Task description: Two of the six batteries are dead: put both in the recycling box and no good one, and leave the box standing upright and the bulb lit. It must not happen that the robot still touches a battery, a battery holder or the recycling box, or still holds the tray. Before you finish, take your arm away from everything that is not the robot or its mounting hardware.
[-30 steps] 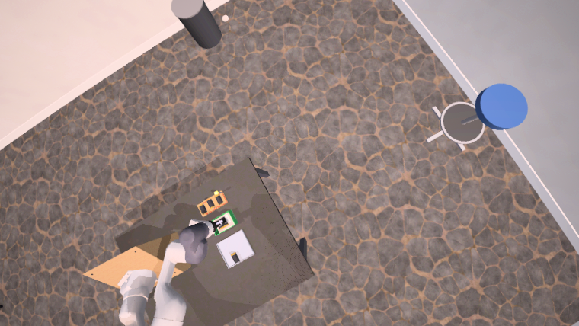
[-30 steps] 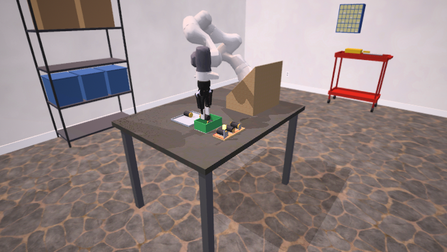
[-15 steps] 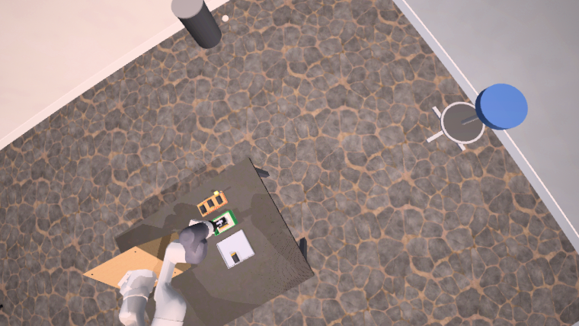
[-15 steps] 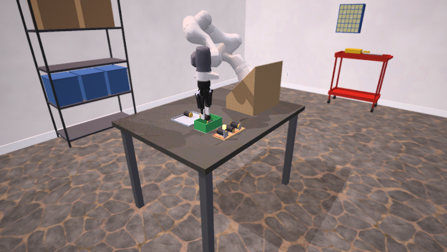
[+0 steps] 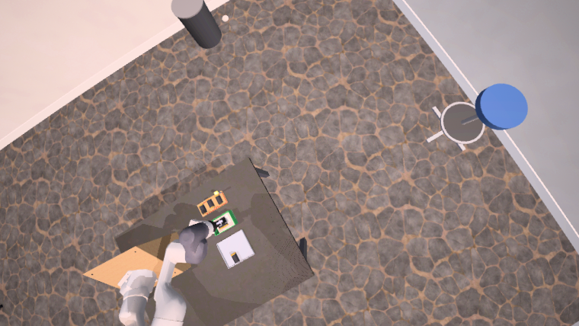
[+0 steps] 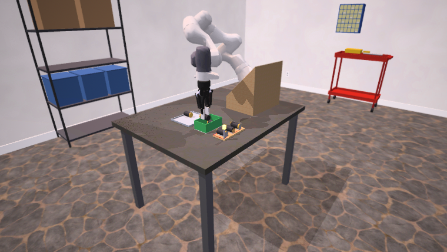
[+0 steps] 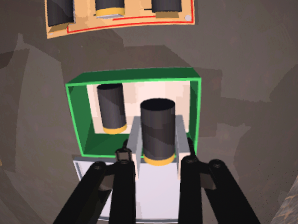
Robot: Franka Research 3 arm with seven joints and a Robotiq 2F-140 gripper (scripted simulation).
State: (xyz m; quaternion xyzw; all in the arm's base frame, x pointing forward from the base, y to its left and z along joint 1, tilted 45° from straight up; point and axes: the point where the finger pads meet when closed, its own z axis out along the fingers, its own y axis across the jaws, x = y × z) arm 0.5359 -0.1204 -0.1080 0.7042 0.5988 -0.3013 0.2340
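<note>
The green recycling box lies 30 mm behind my hand and 90 mm below it. Also, from my hand: white tray 70 mm behind, 180 mm to the right, 100 mm below; bulb 60 mm ahead, 180 mm to the left, 30 mm below.
</note>
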